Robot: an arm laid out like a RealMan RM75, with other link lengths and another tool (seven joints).
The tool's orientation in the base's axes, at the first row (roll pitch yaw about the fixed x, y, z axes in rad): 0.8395 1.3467 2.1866
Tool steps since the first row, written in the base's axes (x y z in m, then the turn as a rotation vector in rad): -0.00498 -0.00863 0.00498 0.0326 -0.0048 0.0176; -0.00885 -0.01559 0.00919 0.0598 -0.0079 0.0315; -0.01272 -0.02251 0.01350 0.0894 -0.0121 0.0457; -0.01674 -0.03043 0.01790 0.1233 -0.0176 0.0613; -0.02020 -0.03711 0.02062 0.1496 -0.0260 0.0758; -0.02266 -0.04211 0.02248 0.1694 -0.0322 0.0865; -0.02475 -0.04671 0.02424 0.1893 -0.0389 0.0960; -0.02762 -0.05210 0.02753 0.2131 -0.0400 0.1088
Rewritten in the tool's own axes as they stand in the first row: -0.00578 0.00384 -0.00871 -0.0222 -0.0295 0.0055; -0.01065 0.00683 -0.01567 -0.0398 -0.0541 0.0109; -0.01561 0.00985 -0.02258 -0.0582 -0.0812 0.0158; -0.02082 0.01282 -0.03048 -0.0788 -0.1124 0.0207; -0.02424 0.01522 -0.03730 -0.0978 -0.1371 0.0209; -0.02665 0.01687 -0.04240 -0.1119 -0.1557 0.0211; -0.02893 0.01822 -0.04704 -0.1250 -0.1747 0.0207; -0.03275 0.02042 -0.05240 -0.1407 -0.1958 0.0270
